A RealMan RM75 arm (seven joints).
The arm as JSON. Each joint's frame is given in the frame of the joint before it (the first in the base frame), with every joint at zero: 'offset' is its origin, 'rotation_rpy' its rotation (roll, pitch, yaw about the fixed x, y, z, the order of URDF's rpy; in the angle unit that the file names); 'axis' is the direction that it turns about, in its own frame. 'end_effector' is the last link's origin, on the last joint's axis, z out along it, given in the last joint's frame.
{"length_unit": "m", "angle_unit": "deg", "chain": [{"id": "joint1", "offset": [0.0, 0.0, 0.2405], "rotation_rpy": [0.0, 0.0, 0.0], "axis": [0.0, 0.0, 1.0]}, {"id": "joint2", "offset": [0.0, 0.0, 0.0], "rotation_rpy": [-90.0, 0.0, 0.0], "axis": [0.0, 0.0, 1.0]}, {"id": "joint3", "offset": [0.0, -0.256, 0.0], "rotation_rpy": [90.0, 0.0, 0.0], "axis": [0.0, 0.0, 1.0]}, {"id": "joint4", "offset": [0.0, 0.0, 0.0], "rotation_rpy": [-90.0, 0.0, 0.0], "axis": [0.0, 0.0, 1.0]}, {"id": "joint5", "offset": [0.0, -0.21, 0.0], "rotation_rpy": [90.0, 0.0, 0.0], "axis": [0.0, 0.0, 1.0]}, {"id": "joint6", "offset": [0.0, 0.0, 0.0], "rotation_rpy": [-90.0, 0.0, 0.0], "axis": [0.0, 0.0, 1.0]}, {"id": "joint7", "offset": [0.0, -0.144, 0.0], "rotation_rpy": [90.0, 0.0, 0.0], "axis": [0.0, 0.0, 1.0]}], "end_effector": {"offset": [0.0, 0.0, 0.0], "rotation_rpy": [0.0, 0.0, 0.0]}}
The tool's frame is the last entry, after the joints.
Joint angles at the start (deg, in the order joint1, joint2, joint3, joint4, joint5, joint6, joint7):
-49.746 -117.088 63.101 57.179 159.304 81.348 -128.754
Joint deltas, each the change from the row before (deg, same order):
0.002 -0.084 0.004 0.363 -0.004 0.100 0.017
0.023 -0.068 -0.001 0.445 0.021 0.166 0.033
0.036 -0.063 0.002 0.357 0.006 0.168 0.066
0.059 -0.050 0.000 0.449 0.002 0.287 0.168
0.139 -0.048 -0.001 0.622 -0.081 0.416 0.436
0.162 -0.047 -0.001 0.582 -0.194 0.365 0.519
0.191 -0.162 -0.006 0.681 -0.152 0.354 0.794
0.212 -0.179 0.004 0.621 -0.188 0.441 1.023
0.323 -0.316 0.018 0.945 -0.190 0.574 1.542
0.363 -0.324 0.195 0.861 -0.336 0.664 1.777
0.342 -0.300 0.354 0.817 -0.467 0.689 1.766
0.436 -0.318 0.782 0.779 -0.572 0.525 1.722
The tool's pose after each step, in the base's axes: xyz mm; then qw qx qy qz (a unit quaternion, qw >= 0). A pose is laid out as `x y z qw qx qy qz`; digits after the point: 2 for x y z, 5 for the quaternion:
-184.84 424.36 25.43 0.21859 -0.92347 -0.23866 0.20606
-183.43 424.39 26.02 0.21959 -0.92391 -0.23665 0.20534
-182.40 424.24 26.39 0.21993 -0.92437 -0.23493 0.20489
-181.32 423.90 27.04 0.21980 -0.92504 -0.23243 0.20484
-180.14 423.24 27.99 0.21893 -0.92640 -0.22788 0.20475
-179.00 422.53 28.73 0.21767 -0.92807 -0.22298 0.20394
-177.55 421.57 28.92 0.21587 -0.93041 -0.21549 0.20324
-176.38 420.18 28.73 0.21235 -0.93321 -0.20677 0.20316
-174.64 418.16 28.27 0.20774 -0.93713 -0.19316 0.20326
-173.02 415.49 26.93 0.20045 -0.94164 -0.17748 0.20403
-171.01 412.64 25.13 0.19205 -0.94622 -0.16091 0.20466
-168.97 409.39 22.07 0.18279 -0.95068 -0.14252 0.20611

